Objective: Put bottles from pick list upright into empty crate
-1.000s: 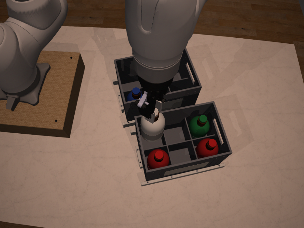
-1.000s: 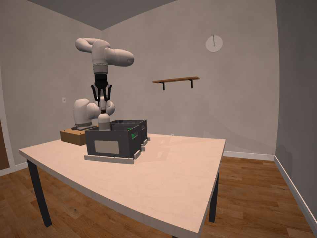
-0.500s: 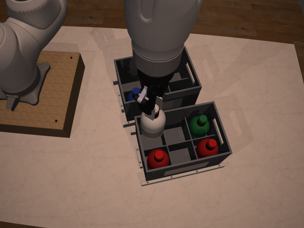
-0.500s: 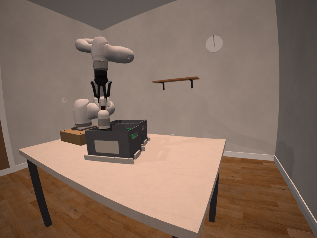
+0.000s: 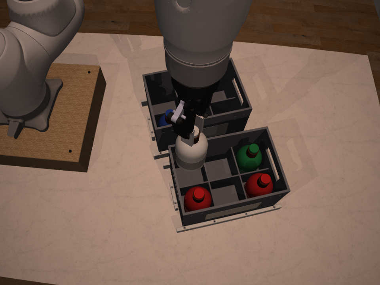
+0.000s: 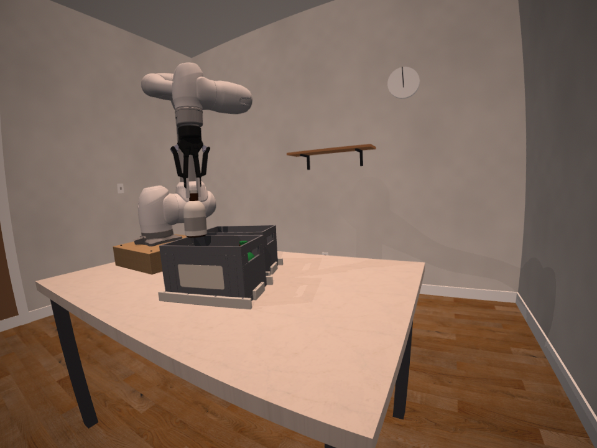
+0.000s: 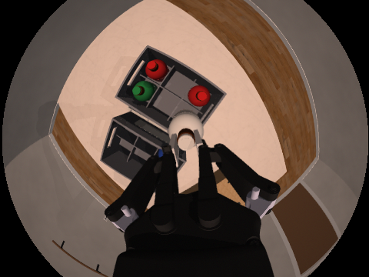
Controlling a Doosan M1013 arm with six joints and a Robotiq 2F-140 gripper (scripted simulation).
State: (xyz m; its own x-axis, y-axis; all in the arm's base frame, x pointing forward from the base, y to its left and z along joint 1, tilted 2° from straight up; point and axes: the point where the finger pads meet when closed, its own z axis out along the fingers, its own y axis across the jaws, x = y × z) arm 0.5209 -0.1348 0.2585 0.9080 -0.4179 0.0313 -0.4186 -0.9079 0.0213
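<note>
Right now the white bottle is 8 cm below my hand. The rest, counted from my hand: blue bottle (7 cm behind, 13 cm to the left, 26 cm below); then green bottle (16 cm ahead, 6 cm to the left, 26 cm below); then pick list (8 cm behind, 34 cm to the left, 34 cm below).
</note>
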